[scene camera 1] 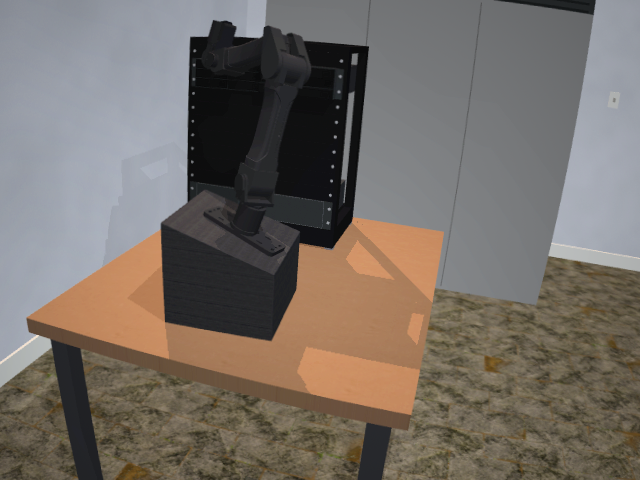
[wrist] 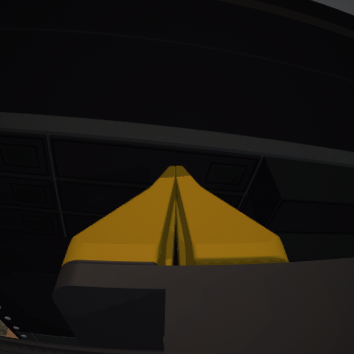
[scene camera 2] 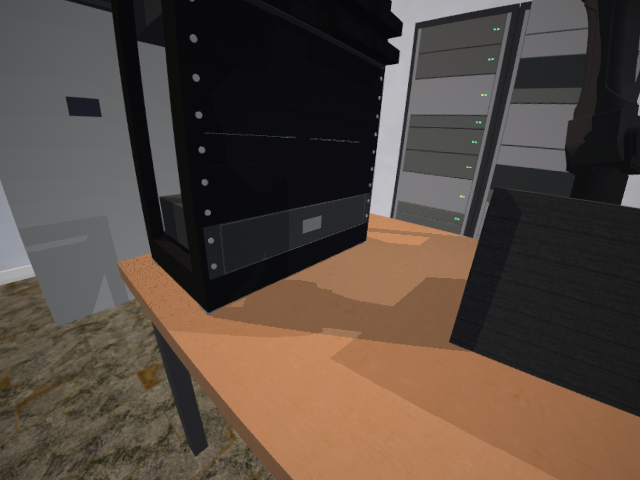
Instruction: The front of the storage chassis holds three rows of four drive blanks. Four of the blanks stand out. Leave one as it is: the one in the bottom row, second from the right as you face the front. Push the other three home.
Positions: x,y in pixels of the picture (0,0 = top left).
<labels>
A black rack shows in scene camera 1, in the wrist view (248,104) and in scene camera 2. The same spot on the black rack: (scene camera 2: 253,210) is (scene camera 1: 214,181).
</labels>
